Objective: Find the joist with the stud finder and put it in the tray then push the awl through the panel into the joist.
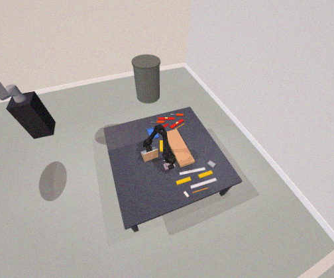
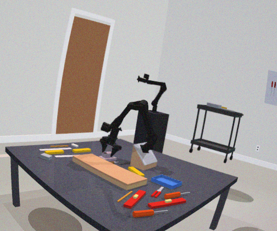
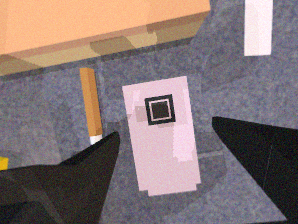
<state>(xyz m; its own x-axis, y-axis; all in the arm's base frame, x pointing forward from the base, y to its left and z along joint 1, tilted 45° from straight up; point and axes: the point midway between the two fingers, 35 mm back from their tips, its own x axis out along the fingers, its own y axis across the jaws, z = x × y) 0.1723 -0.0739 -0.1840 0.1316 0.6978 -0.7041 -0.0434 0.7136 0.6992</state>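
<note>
The stud finder is right at my gripper tip. Round my gripper tip: grey block 460 mm ahead, 120 mm to the right, 30 mm below; blue tray 520 mm to the left, 70 mm behind, 30 mm below; awl 80 mm to the left, 30 mm below.
</note>
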